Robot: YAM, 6 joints.
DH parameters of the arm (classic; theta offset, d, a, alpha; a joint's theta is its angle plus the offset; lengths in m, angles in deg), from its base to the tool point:
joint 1: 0 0.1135 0.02 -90
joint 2: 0 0 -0.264 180
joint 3: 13.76 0 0.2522 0
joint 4: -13.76 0 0.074 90
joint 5: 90 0 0 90
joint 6: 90 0.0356 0 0
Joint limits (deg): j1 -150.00..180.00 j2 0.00..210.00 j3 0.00..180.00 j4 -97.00..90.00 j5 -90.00..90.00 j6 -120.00..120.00
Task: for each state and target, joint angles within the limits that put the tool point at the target. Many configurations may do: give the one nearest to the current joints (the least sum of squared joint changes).
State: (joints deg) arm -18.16 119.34 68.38 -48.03 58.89 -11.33
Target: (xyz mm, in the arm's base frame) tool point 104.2 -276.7 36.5
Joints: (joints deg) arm -63.34 128.02 60.92 -48.24 60.58 -11.33
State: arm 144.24 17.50 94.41 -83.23 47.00 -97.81
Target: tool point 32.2 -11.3 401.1
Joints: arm 129.54 25.54 78.15 -85.70 29.70 -97.81
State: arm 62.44 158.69 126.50 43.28 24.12 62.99
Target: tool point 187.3 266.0 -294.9
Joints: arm 57.55 192.67 90.64 34.04 25.50 62.99
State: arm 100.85 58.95 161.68 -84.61 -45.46 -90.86
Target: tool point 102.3 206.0 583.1
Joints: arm 58.04 95.77 152.26 -73.88 -38.69 -90.86
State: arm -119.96 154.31 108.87 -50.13 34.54 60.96
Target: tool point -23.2 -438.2 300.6
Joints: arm -90.42 117.62 114.14 -59.00 34.10 60.96
